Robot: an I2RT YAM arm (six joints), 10 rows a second.
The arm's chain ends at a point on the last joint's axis. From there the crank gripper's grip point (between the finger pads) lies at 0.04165 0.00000 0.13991 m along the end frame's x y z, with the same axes.
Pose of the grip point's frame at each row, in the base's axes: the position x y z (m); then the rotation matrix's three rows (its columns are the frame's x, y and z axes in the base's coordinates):
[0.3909, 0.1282, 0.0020], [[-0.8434, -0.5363, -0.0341], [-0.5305, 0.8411, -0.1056], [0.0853, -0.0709, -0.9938]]
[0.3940, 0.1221, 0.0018], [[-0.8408, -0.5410, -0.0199], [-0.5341, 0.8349, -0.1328], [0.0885, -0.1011, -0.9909]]
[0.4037, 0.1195, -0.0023], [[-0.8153, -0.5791, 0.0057], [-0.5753, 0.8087, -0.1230], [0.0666, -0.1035, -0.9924]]
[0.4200, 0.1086, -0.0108], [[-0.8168, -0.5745, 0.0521], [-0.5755, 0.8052, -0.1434], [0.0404, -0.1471, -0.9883]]
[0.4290, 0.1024, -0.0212], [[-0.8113, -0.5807, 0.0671], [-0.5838, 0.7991, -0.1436], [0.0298, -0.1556, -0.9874]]
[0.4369, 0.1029, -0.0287], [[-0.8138, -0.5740, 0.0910], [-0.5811, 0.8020, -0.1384], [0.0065, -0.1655, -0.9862]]
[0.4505, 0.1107, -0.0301], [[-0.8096, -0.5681, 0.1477], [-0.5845, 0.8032, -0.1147], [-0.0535, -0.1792, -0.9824]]
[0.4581, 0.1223, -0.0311], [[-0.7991, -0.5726, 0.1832], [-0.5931, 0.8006, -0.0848], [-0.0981, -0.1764, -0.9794]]
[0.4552, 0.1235, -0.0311], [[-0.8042, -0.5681, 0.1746], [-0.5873, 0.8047, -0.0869], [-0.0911, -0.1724, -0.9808]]
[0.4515, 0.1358, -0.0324], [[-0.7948, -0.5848, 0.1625], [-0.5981, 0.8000, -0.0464], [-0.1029, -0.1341, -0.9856]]
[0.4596, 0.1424, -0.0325], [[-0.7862, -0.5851, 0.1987], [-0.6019, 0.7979, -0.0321], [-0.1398, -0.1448, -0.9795]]
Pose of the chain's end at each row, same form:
[0.4308, 0.1651, 0.1375], [[-0.8434, -0.5363, -0.0341], [-0.5305, 0.8411, -0.1056], [0.0853, -0.0709, -0.9938]]
[0.4318, 0.1629, 0.1368], [[-0.8408, -0.5410, -0.0199], [-0.5341, 0.8349, -0.1328], [0.0885, -0.1011, -0.9909]]
[0.4369, 0.1607, 0.1338], [[-0.8153, -0.5791, 0.0057], [-0.5753, 0.8087, -0.1230], [0.0666, -0.1035, -0.9924]]
[0.4467, 0.1526, 0.1258], [[-0.8168, -0.5745, 0.0521], [-0.5755, 0.8052, -0.1434], [0.0404, -0.1471, -0.9883]]
[0.4534, 0.1468, 0.1157], [[-0.8113, -0.5807, 0.0671], [-0.5838, 0.7991, -0.1436], [0.0298, -0.1556, -0.9874]]
[0.4581, 0.1465, 0.1090], [[-0.8138, -0.5740, 0.0910], [-0.5811, 0.8020, -0.1384], [0.0065, -0.1655, -0.9862]]
[0.4636, 0.1511, 0.1096], [[-0.8096, -0.5681, 0.1477], [-0.5845, 0.8032, -0.1147], [-0.0535, -0.1792, -0.9824]]
[0.4658, 0.1589, 0.1100], [[-0.7991, -0.5726, 0.1832], [-0.5931, 0.8006, -0.0848], [-0.0981, -0.1764, -0.9794]]
[0.4643, 0.1601, 0.1099], [[-0.8042, -0.5681, 0.1746], [-0.5873, 0.8047, -0.0869], [-0.0911, -0.1724, -0.9808]]
[0.4619, 0.1672, 0.1098], [[-0.7948, -0.5848, 0.1625], [-0.5981, 0.8000, -0.0464], [-0.1029, -0.1341, -0.9856]]
[0.4645, 0.1720, 0.1104], [[-0.7862, -0.5851, 0.1987], [-0.6019, 0.7979, -0.0321], [-0.1398, -0.1448, -0.9795]]

